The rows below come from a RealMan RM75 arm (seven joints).
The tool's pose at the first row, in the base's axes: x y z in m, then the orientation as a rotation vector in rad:
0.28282 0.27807 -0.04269 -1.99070 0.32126 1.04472
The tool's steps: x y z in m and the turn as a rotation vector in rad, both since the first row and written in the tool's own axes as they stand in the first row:
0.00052 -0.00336 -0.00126 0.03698 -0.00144 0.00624
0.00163 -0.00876 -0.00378 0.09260 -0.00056 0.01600
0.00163 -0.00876 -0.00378 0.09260 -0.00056 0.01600
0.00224 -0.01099 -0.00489 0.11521 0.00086 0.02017
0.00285 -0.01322 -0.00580 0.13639 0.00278 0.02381
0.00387 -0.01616 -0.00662 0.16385 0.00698 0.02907
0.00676 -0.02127 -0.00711 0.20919 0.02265 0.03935
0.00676 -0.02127 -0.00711 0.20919 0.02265 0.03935
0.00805 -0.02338 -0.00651 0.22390 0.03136 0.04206
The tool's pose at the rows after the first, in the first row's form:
0.28571 0.27922 -0.04082 -1.95705 0.34386 1.03696
0.29079 0.28073 -0.03789 -1.90798 0.37916 1.02228
0.29079 0.28073 -0.03789 -1.90798 0.37916 1.02228
0.29303 0.28132 -0.03678 -1.88855 0.39404 1.01532
0.29515 0.28207 -0.03572 -1.87062 0.40789 1.00804
0.29787 0.28338 -0.03461 -1.84827 0.42711 0.99726
0.30277 0.28655 -0.03381 -1.81593 0.46452 0.97206
0.30277 0.28655 -0.03381 -1.81593 0.46452 0.97206
0.30441 0.28850 -0.03380 -1.80731 0.47778 0.96008

